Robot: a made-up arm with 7 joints.
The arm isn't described. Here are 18 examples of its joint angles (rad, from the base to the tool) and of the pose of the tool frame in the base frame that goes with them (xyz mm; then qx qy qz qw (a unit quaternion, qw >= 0)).
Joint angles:
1: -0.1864 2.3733 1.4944 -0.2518 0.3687 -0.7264 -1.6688
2: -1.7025 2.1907 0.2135 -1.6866 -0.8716 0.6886 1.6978
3: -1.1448 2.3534 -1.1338 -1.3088 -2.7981 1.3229 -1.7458
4: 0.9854 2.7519 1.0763 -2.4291 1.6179 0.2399 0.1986
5: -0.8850 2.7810 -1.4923 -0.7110 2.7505 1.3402 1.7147
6: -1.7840 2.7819 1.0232 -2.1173 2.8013 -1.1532 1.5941
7: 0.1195 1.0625 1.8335 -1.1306 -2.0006 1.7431 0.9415
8: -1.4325 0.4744 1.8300 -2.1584 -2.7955 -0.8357 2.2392
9: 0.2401 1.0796 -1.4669 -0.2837 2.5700 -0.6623 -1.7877
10: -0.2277 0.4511 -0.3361 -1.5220 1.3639 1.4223 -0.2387
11: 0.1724 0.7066 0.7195 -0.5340 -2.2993 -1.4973 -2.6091
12: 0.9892 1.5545 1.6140 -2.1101 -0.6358 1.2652 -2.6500
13: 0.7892 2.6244 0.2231 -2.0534 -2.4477 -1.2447 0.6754
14: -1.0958 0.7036 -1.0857 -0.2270 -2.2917 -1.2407 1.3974
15: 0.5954 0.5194 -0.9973 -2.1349 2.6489 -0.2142 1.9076
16: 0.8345 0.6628 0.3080 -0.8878 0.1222 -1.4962 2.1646
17: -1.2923 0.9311 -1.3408 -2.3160 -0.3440 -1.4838 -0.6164
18: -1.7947 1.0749 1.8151 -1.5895 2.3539 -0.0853 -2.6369
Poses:
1: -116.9 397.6 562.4 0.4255 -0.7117 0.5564 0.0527
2: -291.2 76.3 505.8 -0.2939 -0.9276 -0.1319 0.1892
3: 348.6 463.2 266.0 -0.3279 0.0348 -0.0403 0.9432
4: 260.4 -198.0 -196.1 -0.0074 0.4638 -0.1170 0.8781
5: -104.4 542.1 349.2 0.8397 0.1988 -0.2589 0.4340
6: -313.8 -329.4 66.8 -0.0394 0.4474 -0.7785 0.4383
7: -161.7 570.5 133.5 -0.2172 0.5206 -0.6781 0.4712
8: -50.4 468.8 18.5 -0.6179 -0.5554 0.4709 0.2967
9: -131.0 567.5 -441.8 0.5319 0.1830 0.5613 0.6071
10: 511.9 -4.8 -305.0 -0.2825 0.7348 0.1363 0.6013
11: 81.3 573.2 -389.5 0.4804 -0.3778 -0.7567 0.2320
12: 302.7 150.1 333.6 -0.8638 -0.2754 -0.3637 0.2139
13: 392.9 60.3 -278.9 -0.8450 -0.2353 0.4743 0.0755
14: 695.4 238.4 -164.8 0.5420 0.5002 0.1083 0.6665
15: 165.9 -235.3 -308.6 0.1832 -0.1182 -0.2440 0.9450
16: -130.3 509.9 -493.6 -0.9299 0.1380 0.2059 0.2719
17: 213.5 -320.2 2.3 -0.1981 -0.4155 -0.8849 0.0712
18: -84.8 590.5 53.6 0.6433 0.7021 -0.2378 0.1917
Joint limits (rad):
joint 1: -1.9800..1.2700
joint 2: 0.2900..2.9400
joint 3: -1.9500..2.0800
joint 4: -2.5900..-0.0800
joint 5: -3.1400..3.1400
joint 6: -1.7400..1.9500
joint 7: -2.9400..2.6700
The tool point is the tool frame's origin. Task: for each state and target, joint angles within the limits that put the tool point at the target. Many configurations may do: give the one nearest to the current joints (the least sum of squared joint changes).
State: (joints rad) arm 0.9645 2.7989 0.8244 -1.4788 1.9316 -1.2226 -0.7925
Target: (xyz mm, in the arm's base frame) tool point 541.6 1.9 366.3
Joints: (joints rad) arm 0.6209 2.7546 0.9685 -1.0484 1.8859 -1.1816 -0.7095
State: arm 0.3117 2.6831 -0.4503 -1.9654 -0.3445 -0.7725 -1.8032
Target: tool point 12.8 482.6 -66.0
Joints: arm 0.5627 2.9400 -1.3827 -1.9844 -0.3924 -0.8414 -1.9022
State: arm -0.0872 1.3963 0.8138 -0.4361 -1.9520 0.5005 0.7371
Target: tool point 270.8 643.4 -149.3
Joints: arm -0.1702 0.9450 0.5658 -0.5132 -2.0098 0.5908 0.7190
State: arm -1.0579 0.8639 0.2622 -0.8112 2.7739 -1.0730 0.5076
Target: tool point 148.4 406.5 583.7
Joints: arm -1.5370 1.3585 0.4648 -0.9480 2.7867 -1.0680 0.5530
